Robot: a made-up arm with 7 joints.
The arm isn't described. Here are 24 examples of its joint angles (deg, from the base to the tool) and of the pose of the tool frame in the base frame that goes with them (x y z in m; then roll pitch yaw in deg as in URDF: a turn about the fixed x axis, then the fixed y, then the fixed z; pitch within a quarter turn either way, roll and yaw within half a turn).
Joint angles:
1: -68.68 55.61 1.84 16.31 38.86 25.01 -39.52
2: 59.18 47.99 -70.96 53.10 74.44 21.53 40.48
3: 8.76 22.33 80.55 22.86 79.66 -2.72 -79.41
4: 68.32 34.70 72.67 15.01 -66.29 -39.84 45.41
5: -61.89 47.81 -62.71 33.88 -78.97 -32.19 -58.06
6: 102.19 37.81 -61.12 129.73 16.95 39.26 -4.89
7: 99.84 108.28 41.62 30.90 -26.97 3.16 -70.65
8: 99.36 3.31 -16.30 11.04 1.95 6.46 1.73
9: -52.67 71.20 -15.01 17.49 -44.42 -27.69 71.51
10: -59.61 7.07 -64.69 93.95 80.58 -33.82 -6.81
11: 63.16 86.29 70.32 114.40 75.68 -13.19 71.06
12: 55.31 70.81 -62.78 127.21 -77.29 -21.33 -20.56
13: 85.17 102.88 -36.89 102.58 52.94 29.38 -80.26
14: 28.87 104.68 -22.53 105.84 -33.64 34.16 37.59
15: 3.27 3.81 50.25 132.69 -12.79 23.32 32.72
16: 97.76 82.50 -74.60 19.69 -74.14 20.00 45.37
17: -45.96 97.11 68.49 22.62 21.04 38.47 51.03
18: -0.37 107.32 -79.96 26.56 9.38 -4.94 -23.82
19: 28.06 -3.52 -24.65 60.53 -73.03 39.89 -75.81
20: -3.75 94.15 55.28 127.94 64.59 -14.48 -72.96
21: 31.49 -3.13 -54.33 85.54 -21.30 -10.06 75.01
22: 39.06 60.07 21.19 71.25 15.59 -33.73 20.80
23: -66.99 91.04 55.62 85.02 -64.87 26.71 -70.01
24: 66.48 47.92 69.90 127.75 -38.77 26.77 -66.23
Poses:
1: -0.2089 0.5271 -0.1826 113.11 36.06 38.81
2: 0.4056 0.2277 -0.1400 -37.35 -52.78 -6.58
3: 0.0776 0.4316 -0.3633 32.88 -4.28 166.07
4: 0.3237 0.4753 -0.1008 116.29 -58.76 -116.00
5: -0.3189 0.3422 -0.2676 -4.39 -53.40 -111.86
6: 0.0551 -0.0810 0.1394 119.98 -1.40 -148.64
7: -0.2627 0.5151 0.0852 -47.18 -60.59 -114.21
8: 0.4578 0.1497 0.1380 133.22 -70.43 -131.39
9: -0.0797 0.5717 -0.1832 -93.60 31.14 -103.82
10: -0.0637 -0.1450 -0.2033 -36.36 19.17 63.10
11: -0.2094 0.1649 0.2213 98.01 60.28 -165.64
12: 0.2383 0.0071 -0.0163 75.05 58.90 175.79
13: 0.1971 0.2538 0.2462 -151.71 -46.26 -100.88
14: 0.3123 0.2229 0.0509 87.09 35.58 -52.81
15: 0.1520 0.3240 0.1041 127.90 -63.60 -102.62
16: 0.1626 0.5826 0.0524 78.83 43.41 12.50
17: 0.1589 0.5762 0.0879 23.03 -39.04 12.87
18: 0.0261 0.6088 -0.0088 77.31 66.78 -40.32
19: 0.3761 -0.0003 -0.1413 158.51 -4.99 -72.75
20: 0.1643 0.0630 0.2021 -156.80 -10.18 -169.31
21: 0.2476 -0.1403 -0.0308 44.42 -37.81 -174.61
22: 0.2467 0.4164 0.1661 146.46 -13.26 -128.99
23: 0.3305 0.3090 -0.0647 -169.89 62.88 -47.81
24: -0.1705 0.2621 0.1736 -54.24 -37.15 -99.55
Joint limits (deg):
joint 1: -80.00..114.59
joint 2: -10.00..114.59
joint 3: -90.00..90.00
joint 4: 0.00..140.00
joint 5: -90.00..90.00
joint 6: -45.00..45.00
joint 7: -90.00..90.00
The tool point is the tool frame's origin. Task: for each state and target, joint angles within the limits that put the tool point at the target. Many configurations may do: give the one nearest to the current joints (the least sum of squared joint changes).
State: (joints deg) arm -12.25 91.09 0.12 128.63 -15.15 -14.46 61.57
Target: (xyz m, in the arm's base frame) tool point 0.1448 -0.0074 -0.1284
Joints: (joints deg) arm -20.06 68.76 -33.60 139.88 -15.15 -14.46 61.57
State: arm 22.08 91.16 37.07 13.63 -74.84 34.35 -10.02
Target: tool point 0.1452 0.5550 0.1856
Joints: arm -20.65 113.21 31.57 14.26 -74.84 34.35 -10.02
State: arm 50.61 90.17 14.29 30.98 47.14 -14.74 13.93
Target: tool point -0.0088 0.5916 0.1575
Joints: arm 27.48 105.76 13.66 11.48 47.14 -14.74 13.93
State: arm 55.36 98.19 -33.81 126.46 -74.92 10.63 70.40
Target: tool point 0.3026 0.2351 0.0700
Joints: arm 50.90 103.48 -40.25 106.78 -74.92 10.63 70.40
